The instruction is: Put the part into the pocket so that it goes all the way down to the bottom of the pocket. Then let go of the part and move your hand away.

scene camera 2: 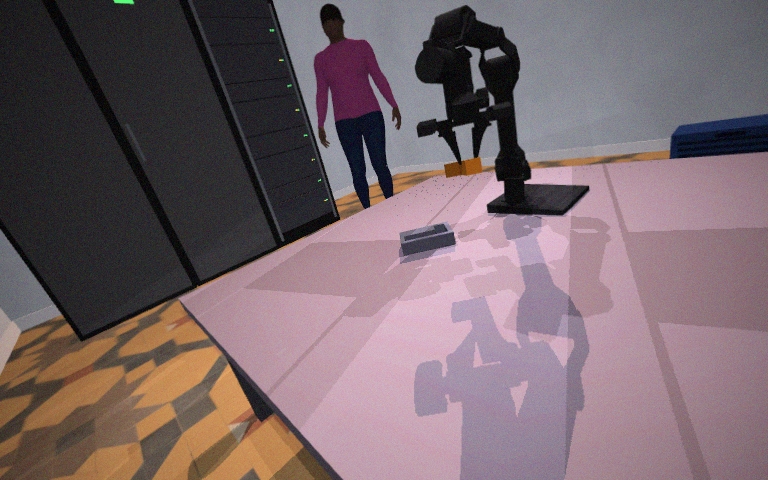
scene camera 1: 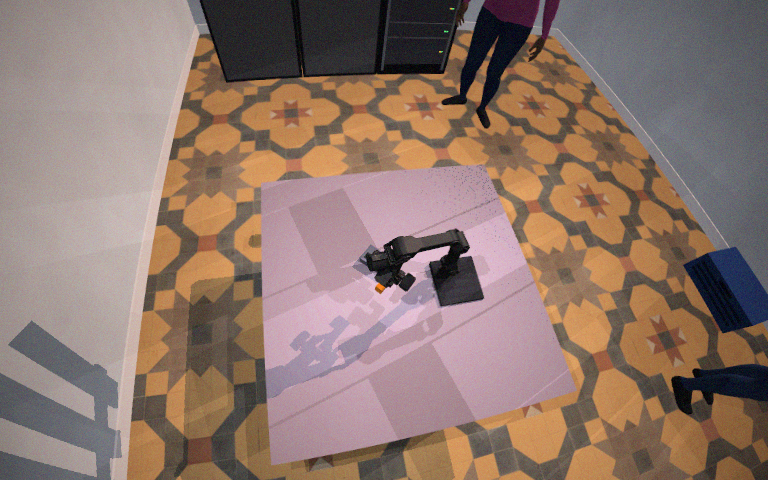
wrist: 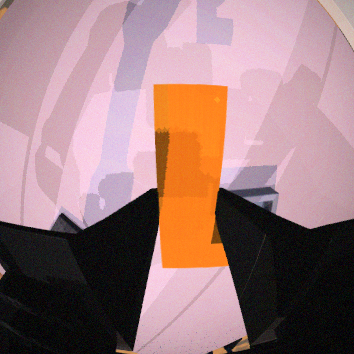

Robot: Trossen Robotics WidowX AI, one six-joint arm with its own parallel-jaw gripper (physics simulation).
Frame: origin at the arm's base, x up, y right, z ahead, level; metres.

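Seen in the pictures: gripper, between the fingertips: [scene camera 2: 468, 163] [wrist: 186, 195]; arm's base, origin of its link: [scene camera 2: 514, 198] [scene camera 1: 446, 270].
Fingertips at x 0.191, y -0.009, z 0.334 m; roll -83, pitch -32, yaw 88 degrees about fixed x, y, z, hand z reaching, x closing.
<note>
Pixels of each thing's top centre, then the offset from my fingertips to it. Level surfaces: height alone.
- orange block, centre of its top: [wrist: 222, 204] [scene camera 2: 460, 157] [scene camera 1: 383, 276] dx +0.017, dy +0.012, dz +0.010 m
- grey block with the pocket, centre of its top: [wrist: 242, 219] [scene camera 2: 424, 232] [scene camera 1: 377, 258] dx -0.178, dy +0.168, dz -0.042 m
- pink table, height of its surface: dx -0.215 m
The part, an orange block [scene camera 1: 380, 288] [scene camera 2: 471, 166] [wrist: 192, 115], hangs in the air between the fingertips, its long side running across the line between them. My gripper [scene camera 2: 467, 160] [wrist: 186, 195] is shut on it, with one finger on each long side. The grey block with the pocket [scene camera 1: 370, 249] [scene camera 2: 427, 242] [wrist: 250, 192] lies on the table; its long narrow pocket opens upward. The part is above the table and apart from the block. In the wrist view the right finger hides much of the block; in scene camera 1 the hand covers part of it.
The arm's black base plate [scene camera 1: 459, 288] [scene camera 2: 543, 199] stands on the pink table [scene camera 1: 317, 418] [scene camera 2: 283, 339]. Arm shadows cross the table. Dark cabinets [scene camera 1: 339, 36] [scene camera 2: 141, 141], a person in a magenta top [scene camera 1: 512, 11] [scene camera 2: 355, 73] and a blue box [scene camera 1: 730, 288] [scene camera 2: 724, 135] are beyond it.
</note>
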